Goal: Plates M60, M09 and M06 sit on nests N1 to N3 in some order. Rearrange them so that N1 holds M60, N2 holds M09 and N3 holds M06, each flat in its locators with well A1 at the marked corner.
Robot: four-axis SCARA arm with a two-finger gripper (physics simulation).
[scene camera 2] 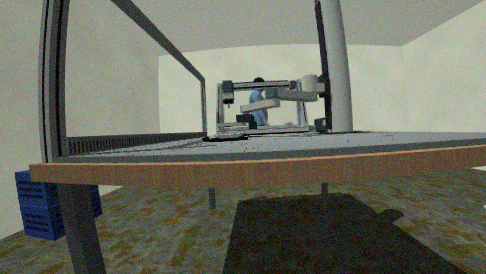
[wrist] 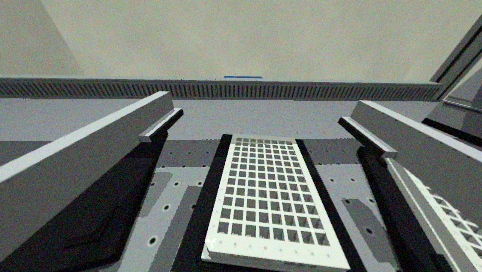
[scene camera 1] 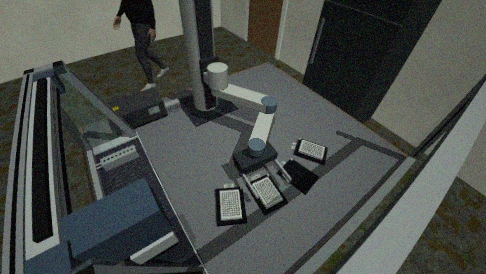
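Where they show: gripper, fingertip midpoint: (scene camera 2: pixel 221 125) (wrist: pixel 259 107) (scene camera 1: pixel 274 188); arm's base, link origin: (scene camera 1: pixel 206 106).
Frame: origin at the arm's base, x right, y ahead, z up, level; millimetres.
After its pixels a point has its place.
Note:
My gripper (scene camera 1: pixel 270 187) {x 73, y 731, z 94 mm} (wrist: pixel 259 107) {x 73, y 731, z 94 mm} is open and empty. It hangs above the middle nest, its fingers on either side of the M09 plate (scene camera 1: pixel 267 191) {x 80, y 705, z 37 mm} (wrist: pixel 265 200) {x 75, y 678, z 38 mm}. This white plate lies flat on its black nest (wrist: pixel 192 240) {x 21, y 658, z 25 mm}; its name side is not readable. The M06 plate (scene camera 1: pixel 231 204) {x 243, y 665, z 34 mm} lies on the leftmost nest (scene camera 1: pixel 220 221) {x 318, y 698, z 29 mm} in scene camera 1 and shows at the right edge of the wrist view (wrist: pixel 462 226) {x 210, y 655, z 37 mm}. The M60 plate (scene camera 1: pixel 312 149) {x -274, y 656, z 35 mm} lies on the far right nest (scene camera 1: pixel 320 160) {x -267, y 726, z 30 mm}. An empty black nest (scene camera 1: pixel 302 176) {x -114, y 738, z 25 mm} is between M60 and M09. Nest labels are unreadable.
The arm's column (scene camera 1: pixel 194 55) {x 57, y 48, z 382 mm} (scene camera 2: pixel 340 65) {x -75, y 8, z 402 mm} stands at the back. A framed machine with a blue block (scene camera 1: pixel 112 212) {x 538, y 737, z 501 mm} stands left of the nests. A dark box (scene camera 1: pixel 142 109) {x 373, y -35, z 121 mm} is near the column. A ribbed rail (wrist: pixel 250 91) {x 98, y 1004, z 31 mm} runs along the table edge. A person (scene camera 1: pixel 141 32) walks behind.

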